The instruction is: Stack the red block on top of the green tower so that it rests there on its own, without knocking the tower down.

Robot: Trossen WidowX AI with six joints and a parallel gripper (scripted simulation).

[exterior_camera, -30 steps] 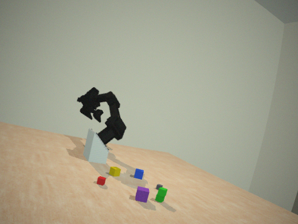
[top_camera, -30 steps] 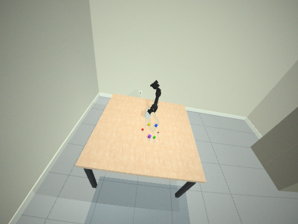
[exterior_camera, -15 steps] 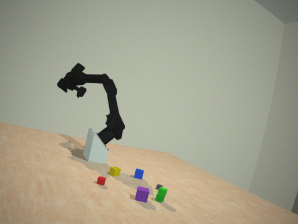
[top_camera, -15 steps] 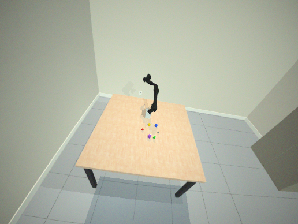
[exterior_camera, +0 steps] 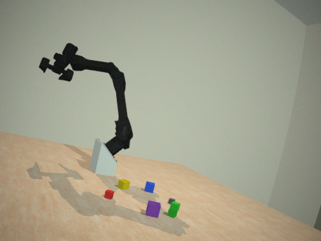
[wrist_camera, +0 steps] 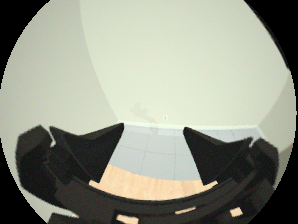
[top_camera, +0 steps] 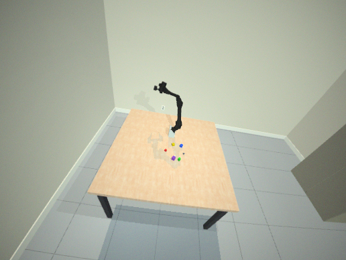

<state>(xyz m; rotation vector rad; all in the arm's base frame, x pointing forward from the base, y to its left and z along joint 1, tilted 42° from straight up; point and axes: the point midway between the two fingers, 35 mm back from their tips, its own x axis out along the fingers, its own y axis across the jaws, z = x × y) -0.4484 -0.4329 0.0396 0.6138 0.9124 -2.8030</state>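
My gripper tip is 80 cm short of the red block, 28 cm to the right of it and 34 cm above it. Round my gripper tip: purple block (89 cm ahead, 38 cm to the left, 33 cm below); blue block (68 cm ahead, 44 cm to the left, 33 cm below); yellow block (68 cm ahead, 35 cm to the left, 33 cm below).
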